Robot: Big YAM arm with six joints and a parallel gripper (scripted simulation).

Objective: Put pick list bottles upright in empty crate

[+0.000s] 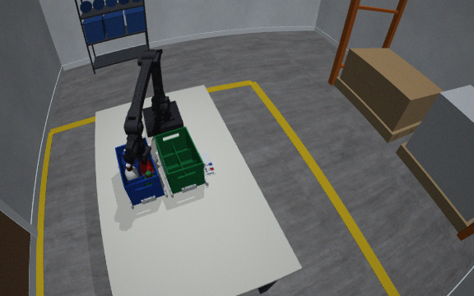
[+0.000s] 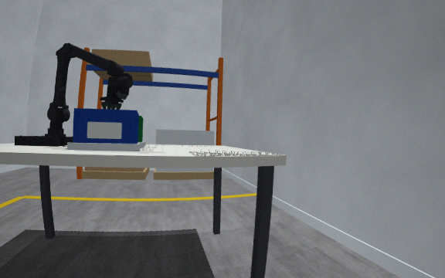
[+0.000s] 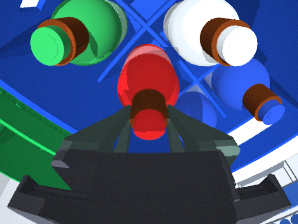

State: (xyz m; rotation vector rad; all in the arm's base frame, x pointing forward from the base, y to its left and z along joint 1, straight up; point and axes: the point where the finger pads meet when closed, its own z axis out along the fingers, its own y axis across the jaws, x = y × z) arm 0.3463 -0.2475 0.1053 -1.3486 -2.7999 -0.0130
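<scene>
Right now the red bottle is 60 mm below my hand. The rest, counted from my hand: blue crate (70 mm below, 50 mm to the right); then blue bottle (90 mm behind, 70 mm below); then white bottle (90 mm to the right, 70 mm below, 10 mm behind).
</scene>
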